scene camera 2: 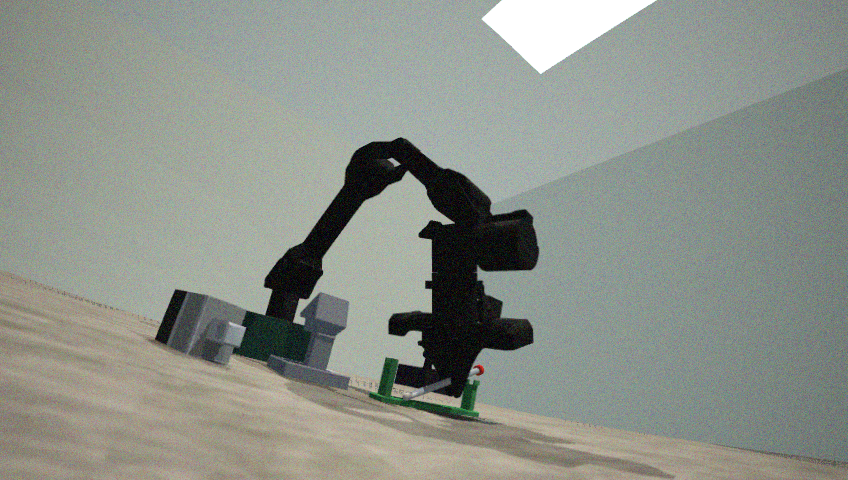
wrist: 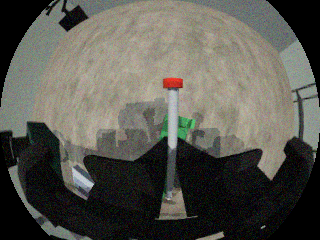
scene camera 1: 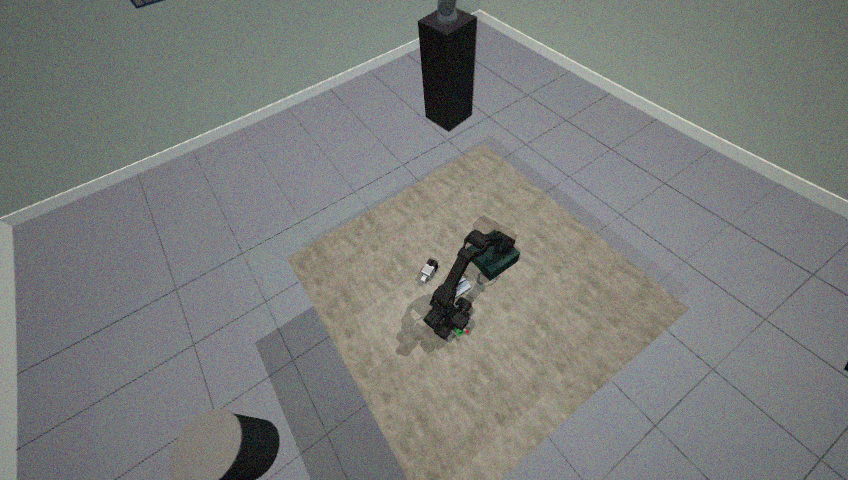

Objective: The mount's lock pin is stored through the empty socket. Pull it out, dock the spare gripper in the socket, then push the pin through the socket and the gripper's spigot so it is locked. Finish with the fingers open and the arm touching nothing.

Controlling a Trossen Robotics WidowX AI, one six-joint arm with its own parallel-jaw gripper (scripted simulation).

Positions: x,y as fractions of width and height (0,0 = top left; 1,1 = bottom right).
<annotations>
My gripper shows in scene camera 2 (0.54,0.83), in the wrist view (0.53,0.59) and in scene camera 1 (0.54,0.68).
</annotations>
